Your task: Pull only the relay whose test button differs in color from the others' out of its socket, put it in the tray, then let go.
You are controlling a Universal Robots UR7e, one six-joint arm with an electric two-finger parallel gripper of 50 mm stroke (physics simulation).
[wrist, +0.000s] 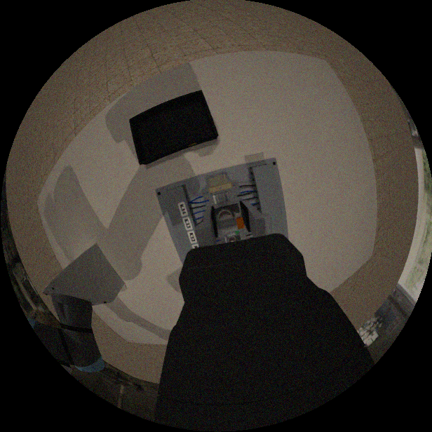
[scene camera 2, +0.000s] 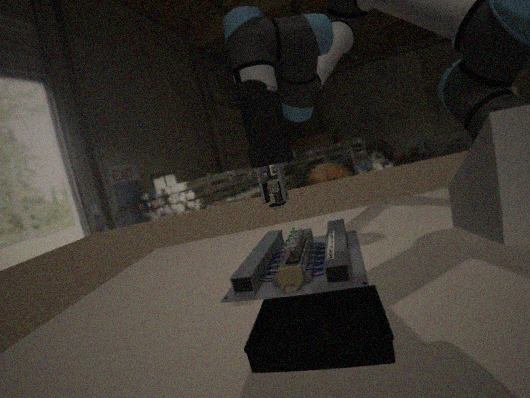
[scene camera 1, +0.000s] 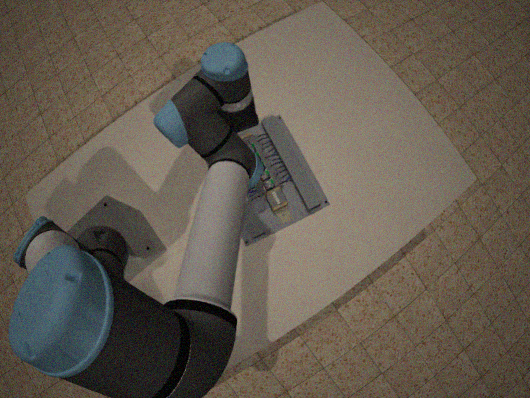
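Where they show: gripper, fingertip midpoint: (scene camera 2: 276,201); arm's base at its link origin: (scene camera 2: 518,143) (scene camera 1: 101,251).
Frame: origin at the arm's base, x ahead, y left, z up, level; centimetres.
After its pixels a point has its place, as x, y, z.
My gripper (scene camera 2: 274,196) @(50.2, 2.1, 0.0) (wrist: 227,212) is shut on a relay (scene camera 2: 273,187) @(50.1, 2.8, 2.6) (wrist: 226,215) with a clear housing and an orange test button (wrist: 240,223). It holds the relay in the air, well above the grey panel (scene camera 2: 360,265) @(37.2, 1.3, -16.0) (wrist: 237,175). Other relays sit in a row on the panel, with green parts showing in scene camera 1 (scene camera 1: 266,173) @(48.2, -10.1, -9.4); the held relay and gripper partly cover this row in the wrist view. The black tray (scene camera 2: 325,357) @(48.4, 25.2, -14.7) (wrist: 180,150) lies apart from the panel, beyond its end. In scene camera 1 the arm hides the fingertips.
Two long grey wire ducts (scene camera 1: 295,162) @(57.0, -12.2, -12.0) (scene camera 2: 337,250) @(41.0, 1.2, -12.0) (wrist: 270,195) flank the relay row, with blue and dark wires between. A yellowish block (scene camera 2: 290,276) @(50.8, 4.0, -13.8) (wrist: 219,183) stands at the row's end. The arm's grey base plate (scene camera 1: 120,220) @(10.3, 2.0, 1.9) lies off to one side on the pale table (scene camera 1: 380,150) @(81.8, -25.3, -16.3).
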